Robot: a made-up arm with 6 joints. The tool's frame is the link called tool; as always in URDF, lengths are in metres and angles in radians.
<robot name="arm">
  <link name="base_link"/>
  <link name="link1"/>
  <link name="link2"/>
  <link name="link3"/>
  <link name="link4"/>
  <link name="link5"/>
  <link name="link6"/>
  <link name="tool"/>
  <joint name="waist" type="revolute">
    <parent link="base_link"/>
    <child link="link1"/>
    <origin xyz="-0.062 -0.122 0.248"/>
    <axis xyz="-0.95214 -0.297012 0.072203"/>
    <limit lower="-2.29" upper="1.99" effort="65" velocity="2.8"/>
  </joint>
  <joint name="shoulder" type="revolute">
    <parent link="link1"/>
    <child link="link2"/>
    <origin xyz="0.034 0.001 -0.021"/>
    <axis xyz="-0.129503 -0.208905 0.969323"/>
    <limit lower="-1.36" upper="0.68" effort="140" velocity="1.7"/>
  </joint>
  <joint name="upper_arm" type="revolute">
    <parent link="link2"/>
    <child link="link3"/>
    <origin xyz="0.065 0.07 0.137"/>
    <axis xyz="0 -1 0"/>
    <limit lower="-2.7" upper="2.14" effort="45" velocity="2.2"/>
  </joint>
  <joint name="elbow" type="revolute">
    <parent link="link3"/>
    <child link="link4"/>
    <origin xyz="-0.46 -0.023 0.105"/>
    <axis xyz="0 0 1"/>
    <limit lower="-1.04" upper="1.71" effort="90" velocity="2.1"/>
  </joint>
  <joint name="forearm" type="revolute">
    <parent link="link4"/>
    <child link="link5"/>
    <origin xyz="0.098 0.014 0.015"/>
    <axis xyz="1 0 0"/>
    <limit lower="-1.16" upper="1.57" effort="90" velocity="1.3"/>
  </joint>
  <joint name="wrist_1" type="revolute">
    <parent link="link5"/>
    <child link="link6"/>
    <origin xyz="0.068 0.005 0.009"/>
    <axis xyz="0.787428 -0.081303 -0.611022"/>
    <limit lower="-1.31" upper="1.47" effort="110" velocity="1.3"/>
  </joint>
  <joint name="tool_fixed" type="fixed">
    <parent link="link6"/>
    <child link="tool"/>
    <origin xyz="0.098 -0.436 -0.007" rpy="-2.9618 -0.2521 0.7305"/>
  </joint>
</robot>
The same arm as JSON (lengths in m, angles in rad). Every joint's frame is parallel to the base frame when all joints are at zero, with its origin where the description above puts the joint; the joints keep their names.
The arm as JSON. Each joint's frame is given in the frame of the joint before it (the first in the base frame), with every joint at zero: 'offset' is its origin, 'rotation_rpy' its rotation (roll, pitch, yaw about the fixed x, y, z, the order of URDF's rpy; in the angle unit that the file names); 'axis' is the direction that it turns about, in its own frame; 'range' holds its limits. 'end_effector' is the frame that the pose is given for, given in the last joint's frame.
{"length_unit": "m", "angle_unit": "rad", "chain": [
  {"id": "waist", "offset": [-0.062, -0.122, 0.248], "rotation_rpy": [0.0, 0.0, 0.0], "axis": [-0.95214, -0.297012, 0.072203], "range": [-2.29, 1.99]},
  {"id": "shoulder", "offset": [0.034, 0.001, -0.021], "rotation_rpy": [0.0, 0.0, 0.0], "axis": [-0.129503, -0.208905, 0.969323], "range": [-1.36, 0.68]},
  {"id": "upper_arm", "offset": [0.065, 0.07, 0.137], "rotation_rpy": [0.0, 0.0, 0.0], "axis": "-y", "range": [-2.7, 2.14]},
  {"id": "elbow", "offset": [-0.46, -0.023, 0.105], "rotation_rpy": [0.0, 0.0, 0.0], "axis": "+z", "range": [-1.04, 1.71]},
  {"id": "forearm", "offset": [0.098, 0.014, 0.015], "rotation_rpy": [0.0, 0.0, 0.0], "axis": "+x", "range": [-1.16, 1.57]},
  {"id": "wrist_1", "offset": [0.068, 0.005, 0.009], "rotation_rpy": [0.0, 0.0, 0.0], "axis": [0.787428, -0.081303, -0.611022], "range": [-1.31, 1.47]}
], "end_effector": {"offset": [0.098, -0.436, -0.007], "rotation_rpy": [-2.9618, -0.2521, 0.7305]}}

